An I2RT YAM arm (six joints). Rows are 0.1 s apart.
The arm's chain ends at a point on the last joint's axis. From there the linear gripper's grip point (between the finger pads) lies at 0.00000 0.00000 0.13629 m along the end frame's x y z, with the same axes.
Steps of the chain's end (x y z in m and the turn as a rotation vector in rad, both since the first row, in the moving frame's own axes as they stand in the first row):
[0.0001 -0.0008 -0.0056 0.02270 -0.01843 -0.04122]
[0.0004 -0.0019 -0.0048 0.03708 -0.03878 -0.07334]
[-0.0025 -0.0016 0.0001 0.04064 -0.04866 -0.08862]
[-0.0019 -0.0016 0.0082 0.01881 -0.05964 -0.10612]
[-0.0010 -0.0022 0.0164 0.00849 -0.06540 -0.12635]
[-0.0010 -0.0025 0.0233 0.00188 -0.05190 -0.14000]
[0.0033 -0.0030 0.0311 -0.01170 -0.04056 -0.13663]
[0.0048 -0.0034 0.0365 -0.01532 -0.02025 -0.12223]
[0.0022 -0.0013 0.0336 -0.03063 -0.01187 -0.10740]
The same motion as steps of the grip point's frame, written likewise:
[-0.0025 -0.0038 -0.0057 0.02270 -0.01843 -0.04122]
[-0.0051 -0.0068 -0.0050 0.03708 -0.03878 -0.07334]
[-0.0094 -0.0068 -0.0002 0.04064 -0.04866 -0.08862]
[-0.0101 -0.0037 0.0079 0.01881 -0.05964 -0.10612]
[-0.0100 -0.0028 0.0161 0.00849 -0.06540 -0.12635]
[-0.0081 -0.0023 0.0231 0.00188 -0.05190 -0.14000]
[-0.0021 -0.0010 0.0310 -0.01170 -0.04056 -0.13663]
[0.0022 -0.0011 0.0365 -0.01532 -0.02025 -0.12223]
[0.0008 0.0030 0.0335 -0.03063 -0.01187 -0.10740]

